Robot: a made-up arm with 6 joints.
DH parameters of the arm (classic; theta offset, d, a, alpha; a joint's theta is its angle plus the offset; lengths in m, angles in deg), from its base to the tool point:
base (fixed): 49.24 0 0.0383 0
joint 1: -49.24 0.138 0.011 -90
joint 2: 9.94 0 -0.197 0
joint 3: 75.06 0.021 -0.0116 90
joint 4: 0 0.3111 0.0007 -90
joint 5: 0 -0.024 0.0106 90
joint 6: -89.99 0.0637 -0.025 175
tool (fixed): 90.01 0.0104 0 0
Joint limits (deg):
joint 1: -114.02..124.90
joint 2: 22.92..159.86
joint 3: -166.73..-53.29
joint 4: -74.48..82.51
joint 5: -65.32..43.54
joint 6: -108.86..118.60
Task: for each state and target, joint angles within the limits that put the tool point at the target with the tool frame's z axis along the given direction. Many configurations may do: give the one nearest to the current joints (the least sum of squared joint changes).
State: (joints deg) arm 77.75 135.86 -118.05 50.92 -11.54 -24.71
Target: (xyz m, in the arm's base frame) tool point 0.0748 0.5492 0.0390 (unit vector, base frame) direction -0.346 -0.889 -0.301
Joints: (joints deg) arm 83.25 152.73 -114.85 14.98 -56.79 -24.54
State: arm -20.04 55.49 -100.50 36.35 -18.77 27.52
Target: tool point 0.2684 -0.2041 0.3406 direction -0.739 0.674 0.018
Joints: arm -46.34 68.71 -63.18 38.59 -1.28 34.01
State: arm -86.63 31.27 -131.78 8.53 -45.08 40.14
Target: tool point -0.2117 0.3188 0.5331 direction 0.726 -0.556 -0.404
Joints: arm -49.87 31.27 -151.67 25.65 -36.61 24.71
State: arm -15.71 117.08 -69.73 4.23 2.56 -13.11
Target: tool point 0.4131 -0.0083 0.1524 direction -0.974 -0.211 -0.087
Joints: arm -11.33 98.73 -59.08 -35.24 -50.34 -10.38
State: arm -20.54 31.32 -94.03 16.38 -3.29 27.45
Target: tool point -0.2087 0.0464 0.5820 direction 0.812 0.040 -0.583
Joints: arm -1.55 24.02 -113.50 8.23 -54.02 33.23
